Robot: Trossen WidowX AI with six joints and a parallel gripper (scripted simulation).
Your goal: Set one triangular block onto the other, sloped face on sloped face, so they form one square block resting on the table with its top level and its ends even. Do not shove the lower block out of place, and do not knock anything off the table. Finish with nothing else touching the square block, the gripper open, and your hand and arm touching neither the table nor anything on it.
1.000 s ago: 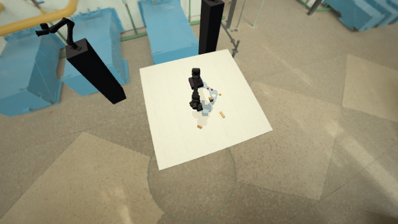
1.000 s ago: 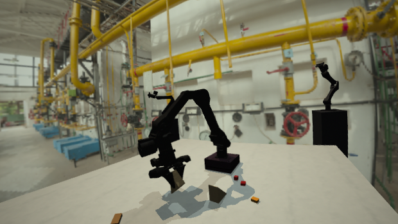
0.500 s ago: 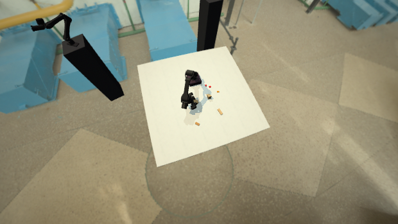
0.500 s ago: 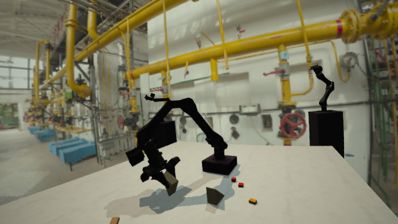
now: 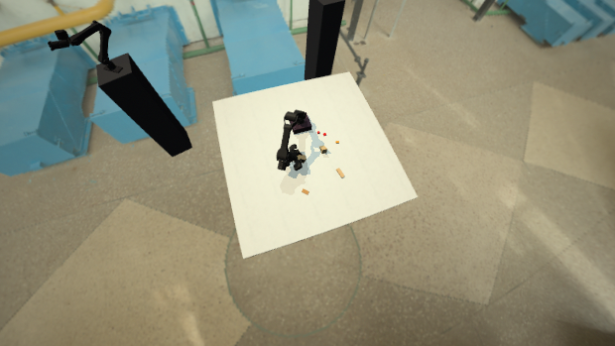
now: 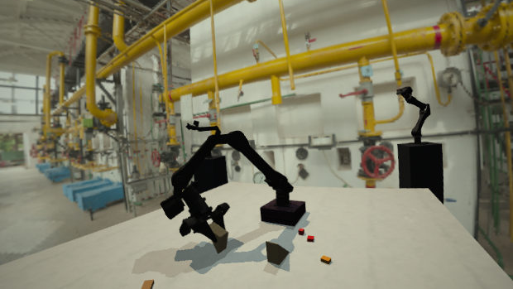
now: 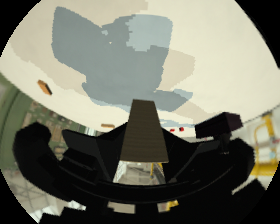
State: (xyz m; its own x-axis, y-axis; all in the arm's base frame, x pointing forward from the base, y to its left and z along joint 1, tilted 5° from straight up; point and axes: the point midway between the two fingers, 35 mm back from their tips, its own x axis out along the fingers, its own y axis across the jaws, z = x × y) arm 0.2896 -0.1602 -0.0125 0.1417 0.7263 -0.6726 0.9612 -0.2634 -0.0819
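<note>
Now: gripper tip 1 cm below the triangular block. Round my gripper tip: small orange block (1 cm behind, 32 cm to the left, 4 cm below).
</note>
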